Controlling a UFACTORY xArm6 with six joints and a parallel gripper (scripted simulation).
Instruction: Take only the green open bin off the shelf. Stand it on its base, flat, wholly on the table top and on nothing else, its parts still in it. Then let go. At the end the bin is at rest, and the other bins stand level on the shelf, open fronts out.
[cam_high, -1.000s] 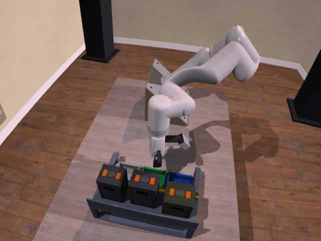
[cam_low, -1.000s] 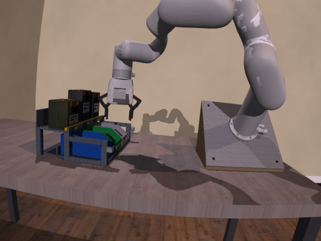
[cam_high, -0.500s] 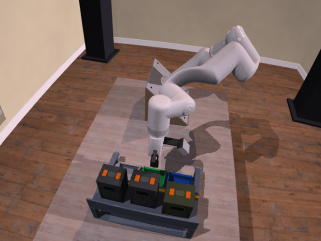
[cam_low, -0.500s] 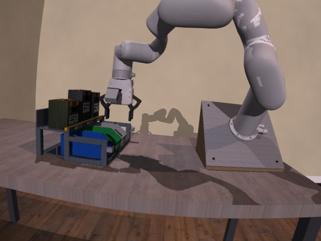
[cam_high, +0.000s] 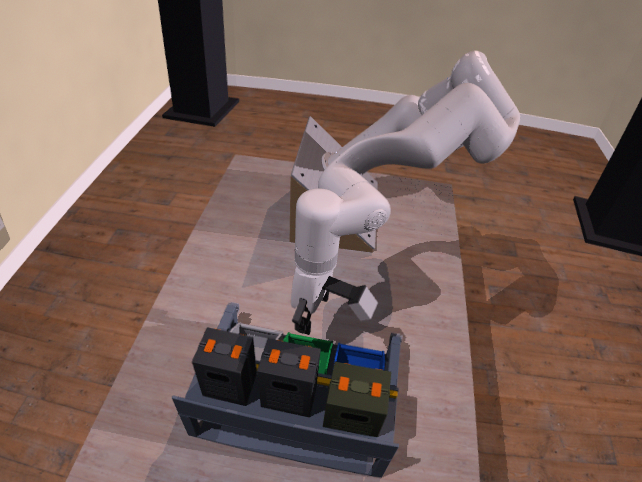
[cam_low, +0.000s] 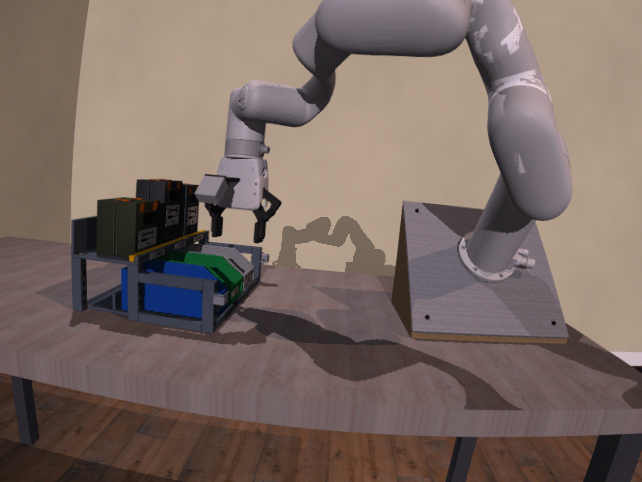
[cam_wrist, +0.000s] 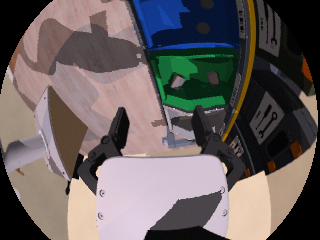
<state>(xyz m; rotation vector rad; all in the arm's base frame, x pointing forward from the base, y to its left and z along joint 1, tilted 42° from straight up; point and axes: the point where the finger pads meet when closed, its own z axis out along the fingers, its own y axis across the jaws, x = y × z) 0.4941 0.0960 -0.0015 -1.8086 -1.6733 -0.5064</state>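
Right now the green open bin is 90 mm below my hand, 80 mm ahead of it and 10 mm to the left of it. From my hand the other things lie so: grey bin: 100 mm to the right, 90 mm below, 90 mm ahead; olive box: 170 mm ahead, 130 mm to the left, 10 mm above; blue bin: 120 mm to the left, 90 mm below, 70 mm ahead.
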